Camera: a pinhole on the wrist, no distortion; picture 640 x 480 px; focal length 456.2 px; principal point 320.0 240.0 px. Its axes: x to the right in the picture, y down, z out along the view. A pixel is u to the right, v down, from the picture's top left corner.
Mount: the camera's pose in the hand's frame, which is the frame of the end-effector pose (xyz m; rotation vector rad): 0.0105 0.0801 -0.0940 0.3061 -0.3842 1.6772
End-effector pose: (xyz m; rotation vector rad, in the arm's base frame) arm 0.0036 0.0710 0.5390 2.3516 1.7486 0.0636
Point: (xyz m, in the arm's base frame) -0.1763 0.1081 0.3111
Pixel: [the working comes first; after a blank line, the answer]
In the camera's frame: -0.1551 0.0225 0.3844

136 267
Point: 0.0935 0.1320 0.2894
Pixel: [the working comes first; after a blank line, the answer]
In the camera's frame: 0.0745 -0.1144 0.3351

421 84
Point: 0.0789 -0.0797 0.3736
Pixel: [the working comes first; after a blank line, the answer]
In the camera's frame: 0.1361 0.0936 0.2642

555 402
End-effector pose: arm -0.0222 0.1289 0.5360 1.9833 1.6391 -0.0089
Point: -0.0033 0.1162 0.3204
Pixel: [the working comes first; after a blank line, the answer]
In the camera's frame: -0.0243 -0.0611 0.3228

286 154
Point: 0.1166 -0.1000 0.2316
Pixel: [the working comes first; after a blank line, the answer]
In the camera's frame: 0.1631 0.0450 0.4732

477 283
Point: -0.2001 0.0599 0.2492
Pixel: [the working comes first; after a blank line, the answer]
In the camera's frame: -0.1887 0.0367 0.4248

117 279
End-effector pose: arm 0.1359 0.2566 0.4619 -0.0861 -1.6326 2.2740
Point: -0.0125 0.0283 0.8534
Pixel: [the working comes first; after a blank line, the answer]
In the camera's frame: -0.1315 -0.1099 0.5690

215 152
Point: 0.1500 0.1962 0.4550
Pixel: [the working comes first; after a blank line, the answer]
In the camera's frame: 0.0114 0.0391 0.1559

353 355
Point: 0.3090 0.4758 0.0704
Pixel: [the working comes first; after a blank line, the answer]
In the camera's frame: 0.0698 0.1615 -0.3268

behind the camera
